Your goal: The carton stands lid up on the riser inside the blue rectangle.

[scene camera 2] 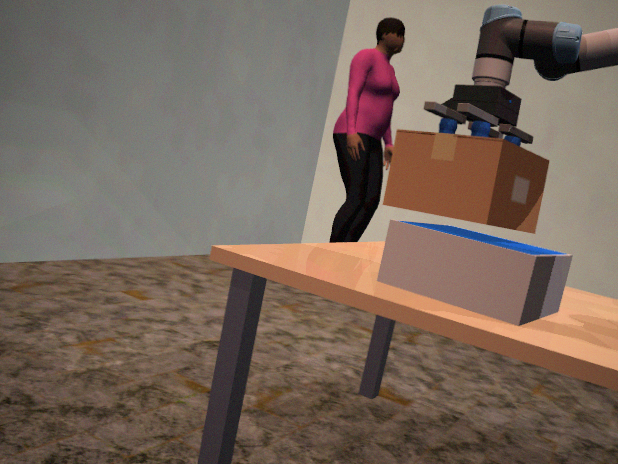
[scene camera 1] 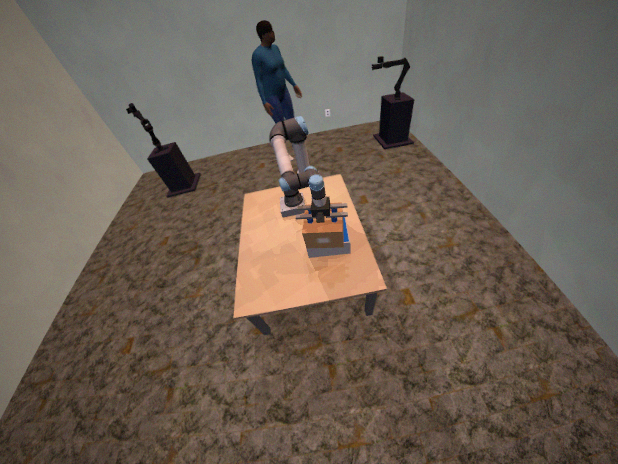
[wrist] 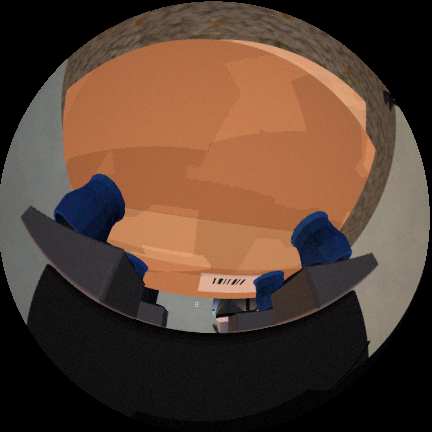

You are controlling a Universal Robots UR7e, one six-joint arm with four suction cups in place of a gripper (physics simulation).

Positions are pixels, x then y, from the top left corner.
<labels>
brown cardboard carton: scene camera 2 491,181; scene camera 1; wrist
same spot on brown cardboard carton: (wrist: 219,149) = (scene camera 1: 322,224)
</labels>
